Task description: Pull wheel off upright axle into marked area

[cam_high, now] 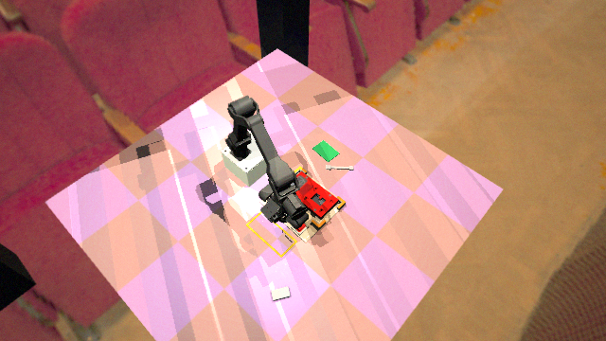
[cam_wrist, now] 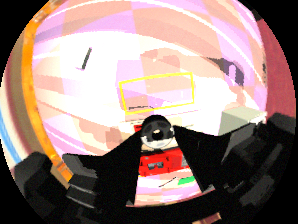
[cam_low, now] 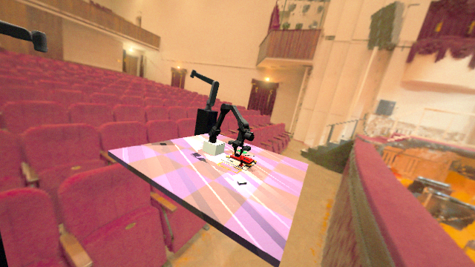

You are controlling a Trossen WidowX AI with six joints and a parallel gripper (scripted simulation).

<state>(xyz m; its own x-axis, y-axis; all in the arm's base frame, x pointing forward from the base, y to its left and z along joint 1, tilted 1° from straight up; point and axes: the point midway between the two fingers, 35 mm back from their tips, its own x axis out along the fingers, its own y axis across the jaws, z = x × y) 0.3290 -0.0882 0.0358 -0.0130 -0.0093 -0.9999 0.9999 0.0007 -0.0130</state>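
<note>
Now: gripper tip 7 cm above the axle stand, 5 cm to the right of it and 3 cm short of it. Round my gripper tip: small block: 18 cm to the right, 16 cm ahead, 10 cm below; then black wheel: right at my gripper tip; then thin white rod: 36 cm to the left, 10 cm below, 3 cm behind.
</note>
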